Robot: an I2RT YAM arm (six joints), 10 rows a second.
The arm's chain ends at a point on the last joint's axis. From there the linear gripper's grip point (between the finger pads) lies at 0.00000 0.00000 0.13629 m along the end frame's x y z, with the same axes.
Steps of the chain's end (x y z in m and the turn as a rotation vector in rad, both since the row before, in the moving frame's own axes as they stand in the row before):
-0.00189 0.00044 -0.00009 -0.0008 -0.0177 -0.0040
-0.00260 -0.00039 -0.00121 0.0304 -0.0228 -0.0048
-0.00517 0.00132 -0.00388 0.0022 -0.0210 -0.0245
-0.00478 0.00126 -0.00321 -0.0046 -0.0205 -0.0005
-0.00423 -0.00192 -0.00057 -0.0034 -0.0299 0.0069
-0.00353 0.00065 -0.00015 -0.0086 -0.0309 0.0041
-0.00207 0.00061 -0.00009 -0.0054 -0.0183 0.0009
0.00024 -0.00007 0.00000 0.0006 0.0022 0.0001
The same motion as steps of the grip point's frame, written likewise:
-0.00430 0.00055 -0.00011 -0.0008 -0.0177 -0.0040
-0.00572 -0.00452 -0.00131 0.0304 -0.0228 -0.0048
-0.00804 0.00106 -0.00391 0.0022 -0.0210 -0.0245
-0.00757 0.00189 -0.00324 -0.0046 -0.0205 -0.0005
-0.00831 -0.00147 -0.00063 -0.0034 -0.0299 0.0069
-0.00774 0.00181 -0.00022 -0.0086 -0.0309 0.0041
-0.00456 0.00134 -0.00011 -0.0054 -0.0183 0.0009
0.00054 -0.00015 0.00000 0.0006 0.0022 0.0001

